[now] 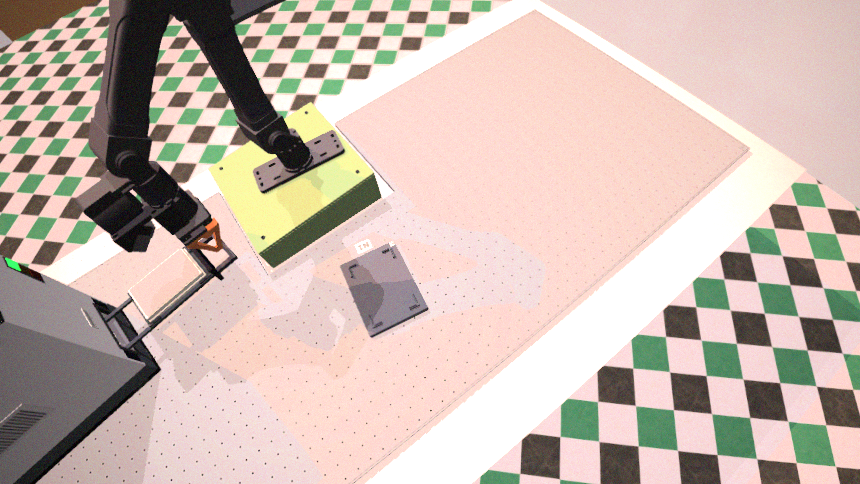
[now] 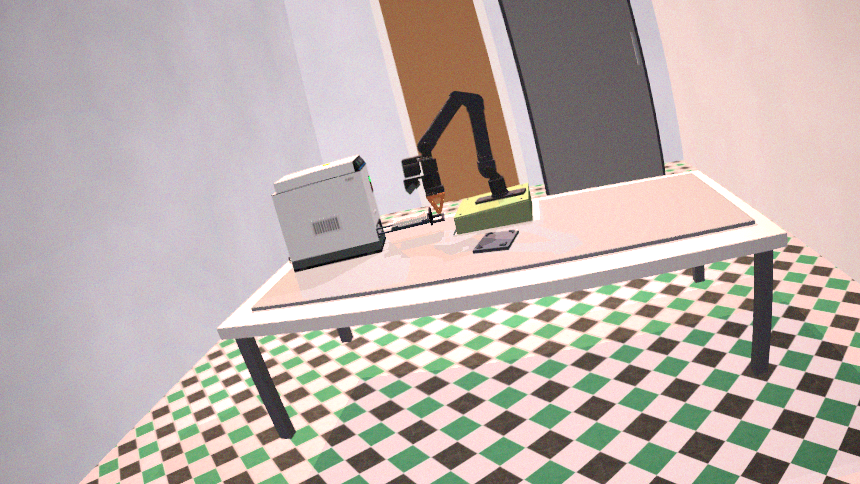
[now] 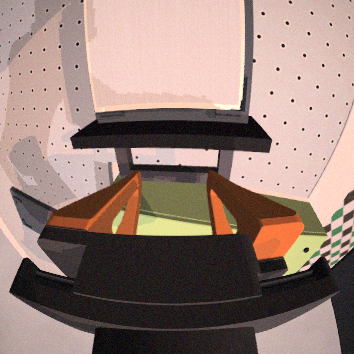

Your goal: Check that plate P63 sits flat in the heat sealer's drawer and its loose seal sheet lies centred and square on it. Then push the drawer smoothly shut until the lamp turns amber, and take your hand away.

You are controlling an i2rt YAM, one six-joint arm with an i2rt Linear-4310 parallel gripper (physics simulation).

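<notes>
The heat sealer has its drawer pulled out, and its lamp shows green. A pale seal sheet lies in the drawer and looks flat and roughly square. It covers most of plate P63, whose edge is hard to tell apart from it. My gripper is half open and empty, fingers pointing down at the drawer's outer end. The fingertips are close to the handle loop, outside the black front bar; contact cannot be told.
The yellow-green base block carrying the arm stands just beyond the drawer's handle end. A grey flat fixture with corner marks lies on the perforated mat, beside an "IN" label.
</notes>
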